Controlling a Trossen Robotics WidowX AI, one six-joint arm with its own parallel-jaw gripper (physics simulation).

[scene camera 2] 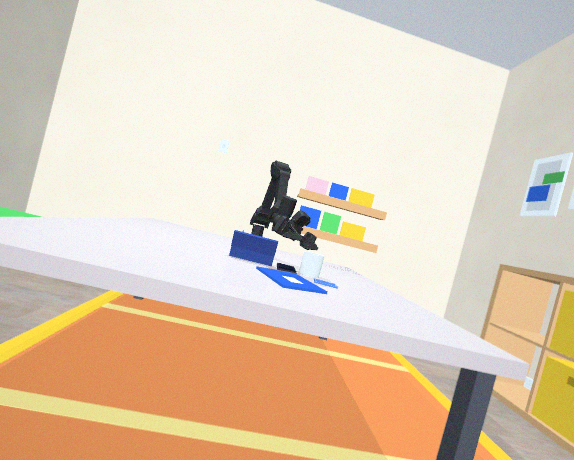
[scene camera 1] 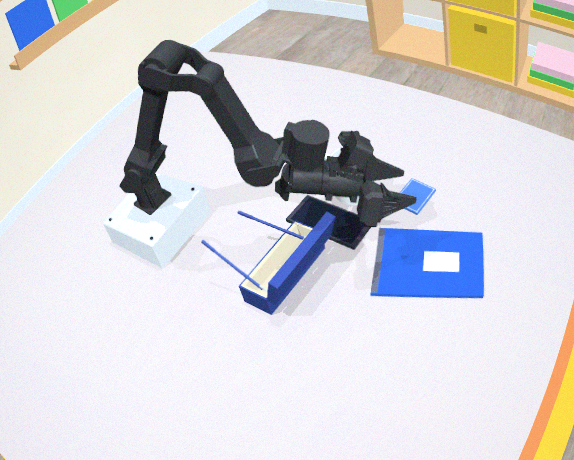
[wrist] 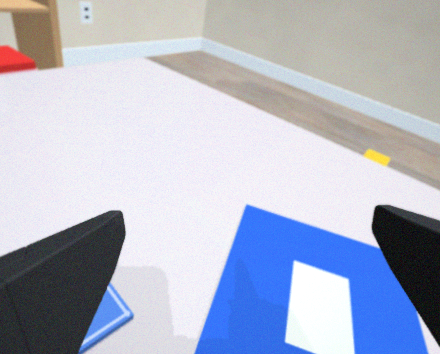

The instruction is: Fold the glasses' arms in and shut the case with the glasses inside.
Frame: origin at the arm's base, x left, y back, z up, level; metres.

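Where they show: gripper, between the fingertips: [scene camera 2: 309,244] [scene camera 1: 410,186] [wrist: 247,219]; arm's base, origin of its link: [scene camera 1: 152,199].
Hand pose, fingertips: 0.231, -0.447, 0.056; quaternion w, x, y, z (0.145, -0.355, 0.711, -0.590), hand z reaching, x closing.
Things, the pixels of their top centre, and the offset from my fingertips, as dx, dy, dz. "pt": a spot on its surface instead.
- blue glasses case, a spot on its surface: [scene camera 1: 257,300] pt -0.277, +0.127, -0.094
- nearer, a spot on its surface: [scene camera 1: 231,264] pt -0.263, +0.187, -0.053
- black tray, centre of its top: [scene camera 1: 329,219] [scene camera 2: 286,267] -0.055, +0.147, -0.113
- blue folder with a white label, centre of its top: [wrist: 320,332] [scene camera 1: 431,261] [scene camera 2: 289,277] -0.040, -0.071, -0.113
- small blue notebook, centre of its top: [wrist: 57,295] [scene camera 1: 414,195] [scene camera 2: 325,282] +0.090, +0.042, -0.116
- pale cup, a spot on its surface: [scene camera 2: 311,265] pt +0.035, +0.116, -0.079
The blue glasses case [scene camera 1: 257,300] [scene camera 2: 253,248] stands open on the table, its cream inside showing in scene camera 1 and its lid [scene camera 1: 302,252] raised on the side away from the arm's base. The glasses' two thin blue arms, one farther back [scene camera 1: 270,224] and one nearer [scene camera 1: 231,264], stick out unfolded past the case's open side towards the arm's base. The rest of the glasses is hard to make out inside. My gripper [scene camera 1: 409,186] [scene camera 2: 309,232] [wrist: 247,219] is open and empty, held above the table beyond the case. The case does not show in the wrist view.
A black tray [scene camera 1: 345,225] [scene camera 2: 286,268] lies behind the case, partly under the gripper. A blue folder with a white label [scene camera 1: 400,260] [scene camera 2: 311,288] [wrist: 265,240] and a small blue notebook [scene camera 1: 419,192] [scene camera 2: 326,283] [wrist: 107,315] lie farther out. A pale cup [scene camera 2: 311,265] stands near them.
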